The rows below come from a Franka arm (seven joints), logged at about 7 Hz.
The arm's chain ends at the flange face. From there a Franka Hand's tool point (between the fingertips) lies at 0.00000 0.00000 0.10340 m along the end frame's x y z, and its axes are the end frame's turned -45 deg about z.
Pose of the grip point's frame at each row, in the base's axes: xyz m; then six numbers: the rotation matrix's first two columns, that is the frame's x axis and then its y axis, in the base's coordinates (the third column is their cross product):
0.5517 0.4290 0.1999 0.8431 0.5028 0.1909 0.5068 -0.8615 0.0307
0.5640 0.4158 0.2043 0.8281 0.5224 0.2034 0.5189 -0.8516 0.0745
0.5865 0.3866 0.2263 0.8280 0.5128 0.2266 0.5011 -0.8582 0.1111
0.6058 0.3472 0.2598 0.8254 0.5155 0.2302 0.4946 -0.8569 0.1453
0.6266 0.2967 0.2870 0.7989 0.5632 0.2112 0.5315 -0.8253 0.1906
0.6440 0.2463 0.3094 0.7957 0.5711 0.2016 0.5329 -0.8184 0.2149
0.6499 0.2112 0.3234 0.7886 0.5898 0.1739 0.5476 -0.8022 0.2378
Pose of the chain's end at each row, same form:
0.5331 0.4217 0.3014 0.9545 -0.2536 0.1567 -0.2378 -0.9647 -0.1133
0.5421 0.4113 0.3052 0.9525 -0.2328 0.1965 -0.2186 -0.9716 -0.0911
0.5605 0.3844 0.3263 0.9398 -0.2442 0.2388 -0.2312 -0.9694 -0.0817
0.5777 0.3478 0.3593 0.9334 -0.2414 0.2655 -0.2339 -0.9704 -0.0600
0.5975 0.3008 0.3861 0.9407 -0.1853 0.2841 -0.1891 -0.9818 -0.0146
0.6142 0.2529 0.4082 0.9395 -0.1749 0.2945 -0.1858 -0.9825 0.0094
0.6210 0.2207 0.4222 0.9448 -0.1502 0.2911 -0.1704 -0.9843 0.0452

